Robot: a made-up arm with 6 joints. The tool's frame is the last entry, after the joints.
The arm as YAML. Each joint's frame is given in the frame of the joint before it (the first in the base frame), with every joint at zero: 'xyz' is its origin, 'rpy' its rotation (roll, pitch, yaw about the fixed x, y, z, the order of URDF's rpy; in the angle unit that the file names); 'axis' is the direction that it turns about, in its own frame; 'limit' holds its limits. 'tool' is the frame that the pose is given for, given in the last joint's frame.
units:
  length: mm
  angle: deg
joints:
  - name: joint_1
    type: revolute
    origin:
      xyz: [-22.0, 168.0, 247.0]
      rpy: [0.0, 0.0, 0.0]
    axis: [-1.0, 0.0, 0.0]
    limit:
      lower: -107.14
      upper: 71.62
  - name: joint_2
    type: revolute
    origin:
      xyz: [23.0, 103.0, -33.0]
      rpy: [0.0, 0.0, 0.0]
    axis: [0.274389, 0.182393, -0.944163]
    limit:
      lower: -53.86
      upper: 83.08
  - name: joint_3
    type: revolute
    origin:
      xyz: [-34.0, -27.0, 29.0]
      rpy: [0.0, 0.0, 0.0]
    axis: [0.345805, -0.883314, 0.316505]
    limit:
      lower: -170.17
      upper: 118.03
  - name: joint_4
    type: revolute
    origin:
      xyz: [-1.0, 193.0, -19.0]
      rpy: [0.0, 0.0, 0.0]
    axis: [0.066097, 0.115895, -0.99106]
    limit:
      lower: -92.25
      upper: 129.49
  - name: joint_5
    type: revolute
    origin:
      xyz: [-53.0, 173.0, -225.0]
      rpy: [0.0, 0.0, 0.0]
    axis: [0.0, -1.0, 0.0]
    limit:
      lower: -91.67
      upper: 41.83
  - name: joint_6
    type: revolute
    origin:
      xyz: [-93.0, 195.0, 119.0]
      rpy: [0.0, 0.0, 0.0]
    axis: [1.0, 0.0, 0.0]
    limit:
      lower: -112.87
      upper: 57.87
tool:
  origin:
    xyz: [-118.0, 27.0, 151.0]
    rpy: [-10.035, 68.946, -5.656]
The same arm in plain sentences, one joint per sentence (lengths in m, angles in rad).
The arm has six revolute joints in a row. What follows holds with every joint at zero, and every direction is one of the base frame's.
The first joint lies 0.022 m along -x and 0.168 m along +y and 0.247 m along +z from the base frame's origin and turns about -x, from -1.8699 to 1.25 rad.
The second joint lies 0.023 m along +x and 0.103 m along +y and 0.033 m along -z from the first joint and turns about the direction (0.274389, 0.182393, -0.944163), from -0.94 to 1.45 rad.
The third joint lies 0.034 m along -x and 0.027 m along -y and 0.029 m along +z from the second joint and turns about the direction (0.345805, -0.883314, 0.316505), from -2.97 to 2.06 rad.
The fourth joint lies 0.001 m along -x and 0.193 m along +y and 0.019 m along -z from the third joint and turns about the direction (0.066097, 0.115895, -0.99106), from -1.6101 to 2.26 rad.
The fifth joint lies 0.053 m along -x and 0.173 m along +y and 0.225 m along -z from the fourth joint and turns about -y, from -1.5999 to 0.7301 rad.
The sixth joint lies 0.093 m along -x and 0.195 m along +y and 0.119 m along +z from the fifth joint and turns about +x, from -1.97 to 1.01 rad.
The tool frame, which is the frame that the pose is given for, lies 0.118 m along -x and 0.027 m along +y and 0.151 m along +z from the sixth joint; its axes are the base frame's turned by roll -0.1751, pitch 1.2033 and yaw -0.0987 rad (as in URDF: about the fixed x, then y, then z).

